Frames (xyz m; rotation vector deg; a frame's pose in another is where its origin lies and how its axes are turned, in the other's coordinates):
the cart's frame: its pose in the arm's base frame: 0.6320 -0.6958 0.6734 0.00 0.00 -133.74
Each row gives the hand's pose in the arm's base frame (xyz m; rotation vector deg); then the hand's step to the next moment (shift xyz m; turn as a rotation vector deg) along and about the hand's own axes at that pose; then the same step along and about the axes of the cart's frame.
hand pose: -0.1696 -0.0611 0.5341 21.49 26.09 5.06
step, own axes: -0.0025 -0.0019 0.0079 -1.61 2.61 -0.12
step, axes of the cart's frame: 0.0026 0.0043 0.0069 -0.55 -2.60 1.54
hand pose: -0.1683 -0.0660 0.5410 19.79 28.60 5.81
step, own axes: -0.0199 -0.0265 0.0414 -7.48 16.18 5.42
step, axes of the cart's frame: 0.0274 0.0304 0.0338 -5.98 -11.40 13.47
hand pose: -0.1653 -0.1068 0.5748 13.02 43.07 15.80
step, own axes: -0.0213 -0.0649 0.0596 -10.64 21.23 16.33
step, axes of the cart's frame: 0.0277 0.0783 0.0364 -11.01 -9.88 24.73
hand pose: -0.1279 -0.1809 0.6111 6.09 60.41 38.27
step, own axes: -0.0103 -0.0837 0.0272 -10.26 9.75 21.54
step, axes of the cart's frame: 0.0082 0.0876 -0.0108 -12.09 2.51 22.62
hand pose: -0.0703 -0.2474 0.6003 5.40 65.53 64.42
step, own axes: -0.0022 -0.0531 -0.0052 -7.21 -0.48 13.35
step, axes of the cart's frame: 0.0002 0.0431 -0.0315 -7.71 7.31 10.84
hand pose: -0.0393 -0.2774 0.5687 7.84 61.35 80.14
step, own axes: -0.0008 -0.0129 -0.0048 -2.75 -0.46 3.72
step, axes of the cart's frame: 0.0002 0.0088 -0.0106 -1.90 2.79 3.20
